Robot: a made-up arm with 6 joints. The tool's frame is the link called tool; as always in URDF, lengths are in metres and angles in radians. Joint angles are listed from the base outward. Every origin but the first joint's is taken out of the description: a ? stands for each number. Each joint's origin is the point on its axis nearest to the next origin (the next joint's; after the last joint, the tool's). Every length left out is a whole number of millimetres.
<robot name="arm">
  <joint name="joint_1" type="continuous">
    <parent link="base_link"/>
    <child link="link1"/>
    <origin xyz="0 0 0.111"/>
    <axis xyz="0 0 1"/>
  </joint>
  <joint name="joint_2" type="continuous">
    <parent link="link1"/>
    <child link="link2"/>
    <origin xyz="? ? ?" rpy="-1.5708 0 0"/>
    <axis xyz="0 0 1"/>
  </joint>
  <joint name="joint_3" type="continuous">
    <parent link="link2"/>
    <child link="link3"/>
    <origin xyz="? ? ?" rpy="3.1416 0 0"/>
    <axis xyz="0 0 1"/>
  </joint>
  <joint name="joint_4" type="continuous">
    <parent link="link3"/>
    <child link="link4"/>
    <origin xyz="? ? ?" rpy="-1.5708 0 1.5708"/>
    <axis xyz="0 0 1"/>
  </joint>
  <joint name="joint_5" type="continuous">
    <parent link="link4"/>
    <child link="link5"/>
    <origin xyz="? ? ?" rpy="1.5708 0 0"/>
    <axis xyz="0 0 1"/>
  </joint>
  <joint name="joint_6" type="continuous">
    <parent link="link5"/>
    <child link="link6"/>
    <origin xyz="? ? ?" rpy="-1.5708 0 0"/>
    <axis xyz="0 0 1"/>
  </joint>
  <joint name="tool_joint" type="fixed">
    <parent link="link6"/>
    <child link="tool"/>
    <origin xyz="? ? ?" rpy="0 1.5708 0"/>
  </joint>
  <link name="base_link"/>
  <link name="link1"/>
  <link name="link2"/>
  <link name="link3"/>
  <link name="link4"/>
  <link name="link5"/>
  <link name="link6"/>
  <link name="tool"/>
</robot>
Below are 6 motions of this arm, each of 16 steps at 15 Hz.
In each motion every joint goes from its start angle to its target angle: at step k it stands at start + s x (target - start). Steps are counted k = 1, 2, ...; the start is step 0. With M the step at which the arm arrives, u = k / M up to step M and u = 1 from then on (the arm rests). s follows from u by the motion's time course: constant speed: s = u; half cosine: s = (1 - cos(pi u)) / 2; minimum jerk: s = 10 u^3 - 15 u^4 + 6 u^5.
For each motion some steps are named. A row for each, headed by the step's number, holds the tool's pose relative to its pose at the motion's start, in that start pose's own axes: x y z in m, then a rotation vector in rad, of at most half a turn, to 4 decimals.
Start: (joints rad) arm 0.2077 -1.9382 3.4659 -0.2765 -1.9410 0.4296
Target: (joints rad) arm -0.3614 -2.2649 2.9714 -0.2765 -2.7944 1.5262
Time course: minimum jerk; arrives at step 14
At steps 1, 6, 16:
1: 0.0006 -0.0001 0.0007 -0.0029 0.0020 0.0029
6: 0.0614 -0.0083 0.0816 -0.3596 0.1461 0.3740
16: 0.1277 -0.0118 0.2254 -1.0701 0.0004 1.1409

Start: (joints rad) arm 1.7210 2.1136 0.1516 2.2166 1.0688 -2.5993
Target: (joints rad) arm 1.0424 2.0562 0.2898 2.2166 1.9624 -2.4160
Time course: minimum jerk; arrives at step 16
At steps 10, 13, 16:
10: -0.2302 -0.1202 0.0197 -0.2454 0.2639 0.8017
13: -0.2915 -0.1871 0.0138 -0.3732 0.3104 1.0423
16: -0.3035 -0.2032 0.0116 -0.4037 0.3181 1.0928

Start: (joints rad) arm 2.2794 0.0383 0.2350 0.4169 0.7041 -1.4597
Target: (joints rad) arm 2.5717 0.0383 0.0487 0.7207 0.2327 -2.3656
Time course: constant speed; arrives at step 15
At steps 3, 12, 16:
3: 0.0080 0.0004 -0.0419 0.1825 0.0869 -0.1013
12: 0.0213 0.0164 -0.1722 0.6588 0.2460 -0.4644
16: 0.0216 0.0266 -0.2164 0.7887 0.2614 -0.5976

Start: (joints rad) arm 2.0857 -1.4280 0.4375 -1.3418 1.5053 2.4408
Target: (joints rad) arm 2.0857 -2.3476 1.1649 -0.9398 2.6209 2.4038
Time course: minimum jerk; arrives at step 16
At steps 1, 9, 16:
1: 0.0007 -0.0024 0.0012 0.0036 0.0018 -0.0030
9: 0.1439 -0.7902 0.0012 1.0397 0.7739 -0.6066
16: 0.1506 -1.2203 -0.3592 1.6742 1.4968 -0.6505

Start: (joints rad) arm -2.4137 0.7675 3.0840 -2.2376 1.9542 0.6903
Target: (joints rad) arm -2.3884 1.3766 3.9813 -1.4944 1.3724 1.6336
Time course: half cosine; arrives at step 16
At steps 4, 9, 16:
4: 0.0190 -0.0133 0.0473 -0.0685 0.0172 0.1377
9: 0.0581 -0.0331 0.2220 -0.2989 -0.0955 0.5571
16: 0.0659 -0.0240 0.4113 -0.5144 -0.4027 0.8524

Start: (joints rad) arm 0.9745 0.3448 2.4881 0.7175 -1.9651 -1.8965
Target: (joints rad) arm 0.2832 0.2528 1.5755 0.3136 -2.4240 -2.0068
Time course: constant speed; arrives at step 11
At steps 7, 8, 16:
7: 0.1977 0.0509 -0.1649 -0.1870 -0.5571 -0.4693
8: 0.2344 0.0558 -0.1666 -0.1814 -0.6458 -0.5446
16: 0.3420 0.0703 -0.1336 -0.1131 -0.9102 -0.7787

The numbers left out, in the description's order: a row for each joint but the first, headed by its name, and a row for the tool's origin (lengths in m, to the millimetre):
joint_2: 0 0 0
joint_3: 0 -0.604 0
joint_4: 0.59 0 0
joint_5: 0 -0.151 0
joint_6: 0 0 0
tool: 0 0 0

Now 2 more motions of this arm.
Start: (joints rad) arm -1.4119 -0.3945 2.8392 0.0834 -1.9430 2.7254
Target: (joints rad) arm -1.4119 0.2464 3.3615 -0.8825 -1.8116 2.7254
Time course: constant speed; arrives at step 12
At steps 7, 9, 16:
7: 0.2202 0.0383 0.1581 -0.1715 -0.2115 -0.4931
9: 0.2662 0.0470 0.2146 -0.2059 -0.2744 -0.6377
16: 0.3182 0.0584 0.3060 -0.2452 -0.3707 -0.8570

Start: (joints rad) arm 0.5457 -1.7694 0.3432 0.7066 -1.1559 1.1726
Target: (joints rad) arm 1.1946 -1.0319 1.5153 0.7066 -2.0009 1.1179
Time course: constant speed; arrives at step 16
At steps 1, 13, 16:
1: 0.0312 -0.0200 -0.0258 0.0478 0.0004 0.0498
13: 0.4899 -0.0190 -0.2923 0.5678 -0.0811 0.7250
16: 0.6039 0.0486 -0.3268 0.6781 -0.1287 0.9114

